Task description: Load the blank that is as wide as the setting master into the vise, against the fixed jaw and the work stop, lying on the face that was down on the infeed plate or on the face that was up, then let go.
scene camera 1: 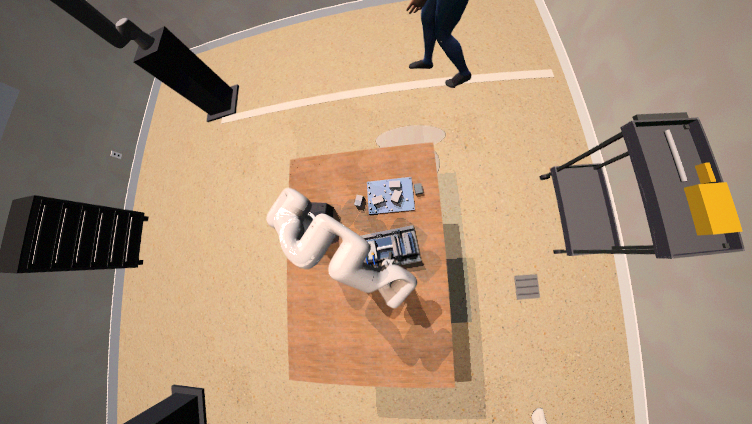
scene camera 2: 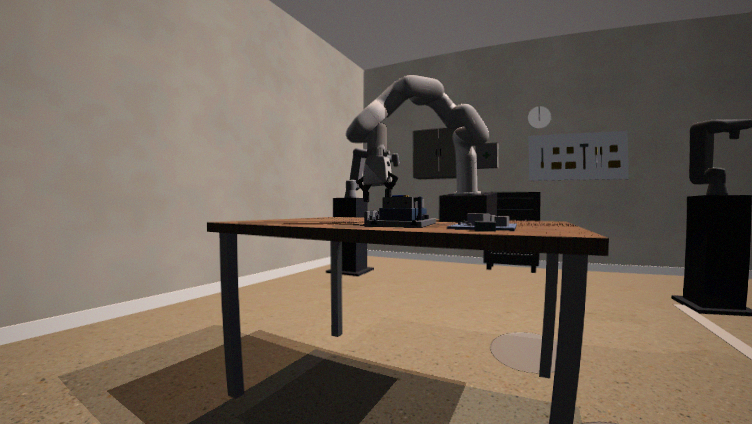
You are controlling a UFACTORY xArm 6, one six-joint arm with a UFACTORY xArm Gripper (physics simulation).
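Note:
The blue infeed plate lies on the table. Three pale blanks lie on it: one blank at the back, another blank turned askew near the middle, and a third blank at the left. A small grey block stands left of the plate and a darker block right of it; I cannot tell which is the setting master. The vise shows a pale bar inside, too small to identify. My gripper is open and empty, above the vise's side; the arm hides its fingertips in scene camera 1.
The wooden table carries the arm's base and the vise. The white arm reaches over the vise's near left part. A cart with a yellow box stands right of the table. A person stands beyond the floor line.

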